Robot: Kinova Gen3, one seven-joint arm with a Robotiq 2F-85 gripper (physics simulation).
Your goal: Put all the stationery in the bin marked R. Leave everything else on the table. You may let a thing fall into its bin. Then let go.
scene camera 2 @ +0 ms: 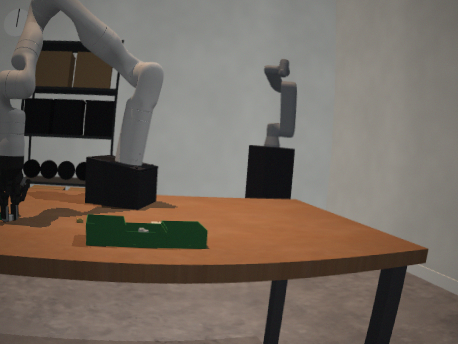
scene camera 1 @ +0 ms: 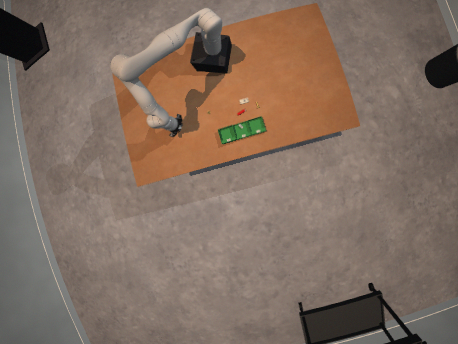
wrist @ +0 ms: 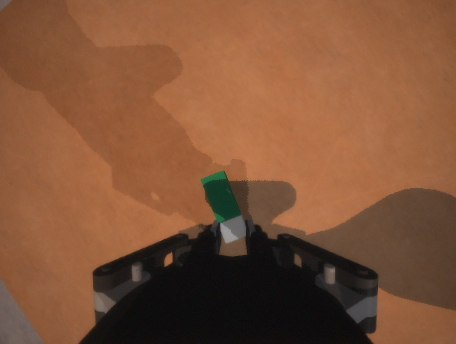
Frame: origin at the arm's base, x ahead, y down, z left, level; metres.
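Seen in the pictures: gripper, between the fingertips: (scene camera 2: 9,220) (scene camera 1: 180,127) (wrist: 233,229); arm's base, origin of its link: (scene camera 2: 128,162) (scene camera 1: 212,47).
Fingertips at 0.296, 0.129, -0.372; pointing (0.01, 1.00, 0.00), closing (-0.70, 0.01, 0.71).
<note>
Pixels of each thing's top centre, then the offset from my fingertips to it, as dx, dy, dz. Level surfaces: height alone.
- green eraser with a white end, centre of its top: (wrist: 224,207) -0.013, -0.013, -0.023
- green bin tray, centre of its top: (scene camera 2: 144,221) (scene camera 1: 241,129) +0.176, -0.046, +0.316
- small pale thing, centre of its top: (scene camera 2: 143,229) (scene camera 1: 240,126) +0.152, -0.021, +0.320
- table, height of its surface: dy +0.001
- red thing, centre of its top: (scene camera 1: 241,111) +0.079, -0.013, +0.357
- whitish block, centre of its top: (scene camera 1: 244,100) +0.027, -0.006, +0.397
- thin yellow thing, centre of its top: (scene camera 1: 257,104) +0.079, -0.013, +0.455
- tiny olive-yellow thing, centre of its top: (scene camera 2: 79,218) (scene camera 1: 208,112) -0.003, -0.008, +0.188
A green eraser with a white end (wrist: 218,196) lies on the table under my gripper (scene camera 1: 176,126) (scene camera 2: 10,215) (wrist: 233,229). The gripper is shut on its white end, low at the table's left part. The eraser's green part sticks out ahead of the fingers in the wrist view. The green bin tray (scene camera 1: 235,131) (scene camera 2: 145,241) has three compartments in a row and stands to the right of the gripper. Its small white labels are too small to read, so I cannot tell which is R. A small pale thing (scene camera 1: 240,126) (scene camera 2: 143,230) is in the middle compartment.
Behind the tray on the table (scene camera 1: 310,75) (scene camera 2: 300,230) are a red thing (scene camera 1: 241,112), a whitish block (scene camera 1: 243,101) and a thin yellow thing (scene camera 1: 257,105). A tiny olive-yellow thing (scene camera 1: 209,112) (scene camera 2: 80,220) lies between gripper and tray. The arm's black base (scene camera 1: 211,60) (scene camera 2: 120,182) stands at the back.
</note>
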